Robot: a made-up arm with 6 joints.
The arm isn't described. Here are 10 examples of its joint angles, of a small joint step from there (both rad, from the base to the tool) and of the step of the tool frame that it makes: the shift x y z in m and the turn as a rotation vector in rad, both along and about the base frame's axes.
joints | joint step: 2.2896 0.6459 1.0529 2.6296 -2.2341 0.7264 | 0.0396 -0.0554 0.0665 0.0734 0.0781 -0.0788
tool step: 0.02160 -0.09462 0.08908 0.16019 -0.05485 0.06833
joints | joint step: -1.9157 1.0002 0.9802 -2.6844 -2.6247 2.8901 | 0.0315 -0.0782 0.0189 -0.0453 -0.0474 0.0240
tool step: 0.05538 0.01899 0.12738 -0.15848 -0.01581 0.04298
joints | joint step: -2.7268 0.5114 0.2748 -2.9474 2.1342 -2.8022 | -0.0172 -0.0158 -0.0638 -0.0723 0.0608 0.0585
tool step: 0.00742 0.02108 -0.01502 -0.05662 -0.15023 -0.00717
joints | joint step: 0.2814 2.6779 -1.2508 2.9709 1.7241 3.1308 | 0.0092 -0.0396 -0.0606 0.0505 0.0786 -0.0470
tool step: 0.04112 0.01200 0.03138 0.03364 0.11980 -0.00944
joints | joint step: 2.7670 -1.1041 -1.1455 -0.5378 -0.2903 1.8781 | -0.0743 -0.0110 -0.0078 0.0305 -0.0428 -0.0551
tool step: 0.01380 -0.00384 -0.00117 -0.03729 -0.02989 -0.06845
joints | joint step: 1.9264 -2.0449 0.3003 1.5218 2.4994 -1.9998 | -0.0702 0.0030 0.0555 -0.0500 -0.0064 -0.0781
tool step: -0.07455 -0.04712 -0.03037 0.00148 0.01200 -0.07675
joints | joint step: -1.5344 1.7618 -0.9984 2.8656 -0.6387 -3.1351 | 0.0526 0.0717 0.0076 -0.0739 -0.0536 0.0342
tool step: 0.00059 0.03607 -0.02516 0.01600 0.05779 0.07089
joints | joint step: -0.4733 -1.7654 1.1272 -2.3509 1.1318 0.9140 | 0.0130 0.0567 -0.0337 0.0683 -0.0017 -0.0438
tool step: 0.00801 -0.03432 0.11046 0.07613 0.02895 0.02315
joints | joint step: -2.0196 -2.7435 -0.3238 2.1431 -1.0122 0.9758 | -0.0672 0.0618 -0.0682 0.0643 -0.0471 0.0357
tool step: 0.05464 -0.04969 0.10288 0.06825 -0.14653 -0.08579
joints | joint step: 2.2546 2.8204 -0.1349 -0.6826 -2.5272 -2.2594 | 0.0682 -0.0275 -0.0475 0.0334 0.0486 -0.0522
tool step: 0.00628 0.04540 0.01726 -0.04326 0.04801 0.13504
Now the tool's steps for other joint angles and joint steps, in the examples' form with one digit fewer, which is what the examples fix.
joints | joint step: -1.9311 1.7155 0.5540 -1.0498 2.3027 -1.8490 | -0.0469 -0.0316 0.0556 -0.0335 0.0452 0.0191
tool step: -0.0595 -0.0389 0.0395 -0.0818 0.0560 -0.1090
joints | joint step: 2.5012 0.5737 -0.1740 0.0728 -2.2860 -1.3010 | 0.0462 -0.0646 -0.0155 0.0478 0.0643 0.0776
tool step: -0.0189 -0.0417 0.0593 0.0256 0.1133 0.0949
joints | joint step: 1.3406 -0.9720 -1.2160 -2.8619 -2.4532 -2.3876 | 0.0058 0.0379 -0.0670 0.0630 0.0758 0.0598
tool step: 0.0001 -0.0137 -0.0548 -0.1685 0.0027 -0.0473
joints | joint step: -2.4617 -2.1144 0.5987 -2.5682 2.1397 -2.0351 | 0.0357 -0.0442 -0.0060 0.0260 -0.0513 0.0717
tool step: -0.0321 0.0363 -0.0500 0.0019 0.0628 -0.0328
